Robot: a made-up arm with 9 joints. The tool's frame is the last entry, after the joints. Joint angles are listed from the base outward.
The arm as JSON. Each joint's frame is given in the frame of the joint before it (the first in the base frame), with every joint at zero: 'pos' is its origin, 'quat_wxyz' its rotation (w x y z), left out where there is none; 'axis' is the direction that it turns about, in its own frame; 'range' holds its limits. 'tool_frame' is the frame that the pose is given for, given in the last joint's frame.
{
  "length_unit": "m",
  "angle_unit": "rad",
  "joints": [
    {
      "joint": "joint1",
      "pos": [
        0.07,
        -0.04,
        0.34
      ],
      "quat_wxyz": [
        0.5,
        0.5,
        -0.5,
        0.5
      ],
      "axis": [
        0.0,
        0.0,
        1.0
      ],
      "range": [
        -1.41,
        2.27
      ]
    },
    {
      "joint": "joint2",
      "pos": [
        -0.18,
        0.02,
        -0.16
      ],
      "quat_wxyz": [
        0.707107,
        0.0,
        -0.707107,
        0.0
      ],
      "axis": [
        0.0,
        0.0,
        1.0
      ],
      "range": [
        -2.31,
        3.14
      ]
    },
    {
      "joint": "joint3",
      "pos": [
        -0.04,
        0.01,
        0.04
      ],
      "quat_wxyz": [
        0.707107,
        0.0,
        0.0,
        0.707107
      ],
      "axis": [
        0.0,
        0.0,
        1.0
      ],
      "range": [
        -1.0,
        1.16
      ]
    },
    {
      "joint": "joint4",
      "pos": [
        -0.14,
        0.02,
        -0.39
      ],
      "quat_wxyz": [
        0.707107,
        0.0,
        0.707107,
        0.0
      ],
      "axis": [
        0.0,
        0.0,
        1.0
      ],
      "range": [
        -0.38,
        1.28
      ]
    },
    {
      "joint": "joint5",
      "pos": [
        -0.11,
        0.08,
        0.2
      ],
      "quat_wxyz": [
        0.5,
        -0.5,
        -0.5,
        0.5
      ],
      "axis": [
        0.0,
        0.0,
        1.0
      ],
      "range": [
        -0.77,
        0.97
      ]
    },
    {
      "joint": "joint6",
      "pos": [
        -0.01,
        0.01,
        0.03
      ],
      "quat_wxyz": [
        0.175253,
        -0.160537,
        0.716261,
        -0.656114
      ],
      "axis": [
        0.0,
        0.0,
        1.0
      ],
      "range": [
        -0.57,
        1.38
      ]
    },
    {
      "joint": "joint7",
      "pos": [
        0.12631,
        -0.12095,
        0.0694
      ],
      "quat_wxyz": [
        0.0,
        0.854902,
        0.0,
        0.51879
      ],
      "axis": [
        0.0,
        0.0,
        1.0
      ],
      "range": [
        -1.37,
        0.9
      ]
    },
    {
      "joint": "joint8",
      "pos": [
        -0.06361,
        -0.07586,
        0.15
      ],
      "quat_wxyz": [
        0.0,
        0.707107,
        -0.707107,
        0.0
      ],
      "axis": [
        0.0,
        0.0,
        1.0
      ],
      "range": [
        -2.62,
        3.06
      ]
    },
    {
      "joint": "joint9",
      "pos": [
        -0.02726,
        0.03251,
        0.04
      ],
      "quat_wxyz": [
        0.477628,
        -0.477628,
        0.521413,
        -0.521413
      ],
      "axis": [
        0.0,
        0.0,
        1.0
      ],
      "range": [
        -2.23,
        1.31
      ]
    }
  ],
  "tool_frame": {
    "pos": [
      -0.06,
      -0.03,
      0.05
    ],
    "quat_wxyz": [
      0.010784,
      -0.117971,
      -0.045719,
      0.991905
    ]
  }
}
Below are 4 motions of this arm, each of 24 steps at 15 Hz.
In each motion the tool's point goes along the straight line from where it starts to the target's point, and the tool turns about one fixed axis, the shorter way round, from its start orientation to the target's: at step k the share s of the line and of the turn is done. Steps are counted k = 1, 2, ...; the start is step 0. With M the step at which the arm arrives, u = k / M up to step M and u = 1 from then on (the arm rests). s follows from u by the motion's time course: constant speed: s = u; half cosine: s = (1 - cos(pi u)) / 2; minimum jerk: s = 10 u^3 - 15 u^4 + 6 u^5.
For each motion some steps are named. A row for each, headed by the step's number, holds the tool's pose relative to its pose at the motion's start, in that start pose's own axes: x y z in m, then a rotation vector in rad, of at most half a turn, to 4 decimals.
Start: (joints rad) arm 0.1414 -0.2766 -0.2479 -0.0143 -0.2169 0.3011 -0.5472 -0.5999 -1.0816
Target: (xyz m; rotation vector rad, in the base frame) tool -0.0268 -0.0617 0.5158 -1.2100 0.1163 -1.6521
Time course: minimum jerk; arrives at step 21
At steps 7, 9, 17, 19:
7: -0.0186 -0.0449 0.0225 -0.2116 0.0221 -0.2612
9: -0.0326 -0.0787 0.0394 -0.3708 0.0387 -0.4579
17: -0.0840 -0.2030 0.1016 -0.9567 0.0999 -1.1813
19: -0.0878 -0.2123 0.1063 -1.0005 0.1045 -1.2354

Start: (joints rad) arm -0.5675 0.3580 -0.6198 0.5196 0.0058 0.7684 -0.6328 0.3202 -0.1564
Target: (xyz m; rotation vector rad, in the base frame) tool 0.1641 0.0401 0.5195 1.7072 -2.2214 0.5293
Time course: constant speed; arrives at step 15
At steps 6, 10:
6: -0.0427 -0.0294 -0.0012 -0.2633 0.3866 0.0259
10: -0.0711 -0.0490 -0.0021 -0.4388 0.6444 0.0432

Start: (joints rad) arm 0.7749 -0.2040 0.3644 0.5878 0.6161 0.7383 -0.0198 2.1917 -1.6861
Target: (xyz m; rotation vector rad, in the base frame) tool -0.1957 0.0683 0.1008 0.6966 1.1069 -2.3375
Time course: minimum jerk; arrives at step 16
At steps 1, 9, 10, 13, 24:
1: -0.0004 0.0002 0.0001 0.0016 0.0004 0.0028
9: -0.1010 0.0592 0.0277 0.4370 0.1119 0.7687
10: -0.1188 0.0697 0.0326 0.5142 0.1317 0.9045
13: -0.1560 0.0915 0.0428 0.6748 0.1729 1.1871
24: -0.1640 0.0962 0.0450 0.7094 0.1817 1.2479

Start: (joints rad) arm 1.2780 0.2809 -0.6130 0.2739 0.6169 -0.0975 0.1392 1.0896 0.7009
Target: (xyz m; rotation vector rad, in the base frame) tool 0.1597 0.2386 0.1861 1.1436 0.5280 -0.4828
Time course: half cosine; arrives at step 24
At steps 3, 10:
3: 0.0056 0.0053 -0.0013 0.0496 0.0246 -0.0367
10: 0.0547 0.0519 -0.0126 0.4833 0.2396 -0.3577

